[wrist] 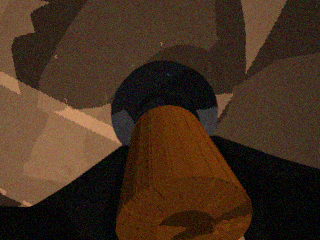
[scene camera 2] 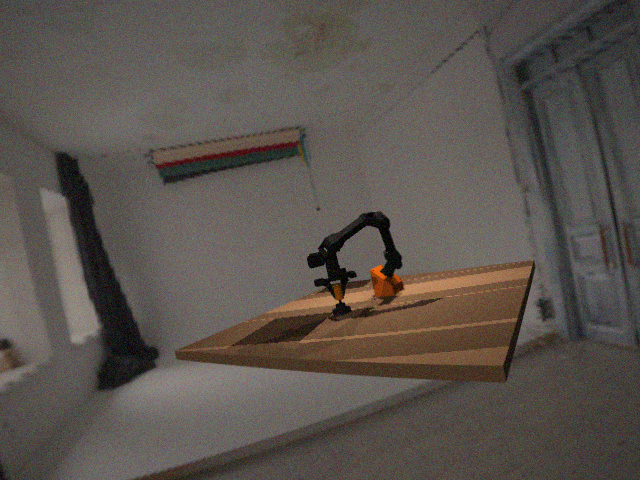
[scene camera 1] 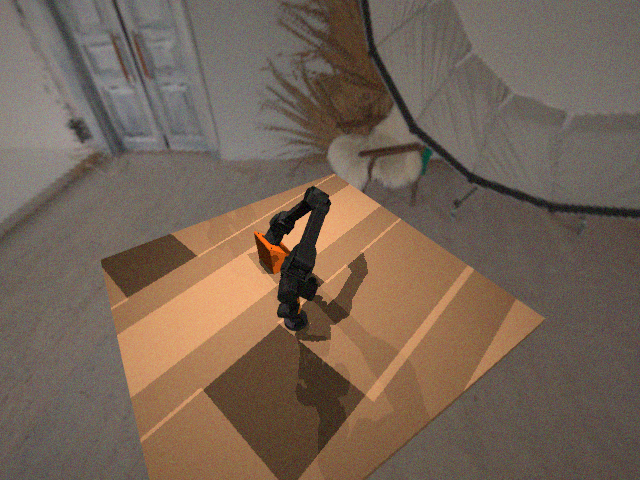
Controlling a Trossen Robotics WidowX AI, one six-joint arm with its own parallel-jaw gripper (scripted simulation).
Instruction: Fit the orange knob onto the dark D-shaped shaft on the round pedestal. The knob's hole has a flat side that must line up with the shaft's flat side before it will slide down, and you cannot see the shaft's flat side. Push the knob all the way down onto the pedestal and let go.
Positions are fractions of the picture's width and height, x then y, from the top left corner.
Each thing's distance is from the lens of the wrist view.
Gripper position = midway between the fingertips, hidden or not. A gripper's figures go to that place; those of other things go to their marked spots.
my gripper (wrist: 0.53, 0.62): 0.10 m
orange knob (wrist: 0.55, 0.73): 0.05 m
dark round pedestal (wrist: 0.51, 0.34): 0.14 m
The marked spots on the dark round pedestal and the orange knob are 0.10 m apart.
